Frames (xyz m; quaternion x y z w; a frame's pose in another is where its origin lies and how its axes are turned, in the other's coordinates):
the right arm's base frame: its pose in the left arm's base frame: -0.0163 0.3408 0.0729 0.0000 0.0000 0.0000 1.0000
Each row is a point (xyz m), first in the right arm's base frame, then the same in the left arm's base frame.
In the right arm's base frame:
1: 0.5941 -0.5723 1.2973
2: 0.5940 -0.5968 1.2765
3: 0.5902 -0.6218 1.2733
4: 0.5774 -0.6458 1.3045
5: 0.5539 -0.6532 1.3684
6: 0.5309 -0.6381 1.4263
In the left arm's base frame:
1: 0.5778 -0.2315 1.3702
2: 0.5777 -0.2560 1.3494
3: 0.5739 -0.2810 1.3462
4: 0.5611 -0.3050 1.3774
5: 0.5376 -0.3124 1.4413
6: 0.5146 -0.2973 1.4992

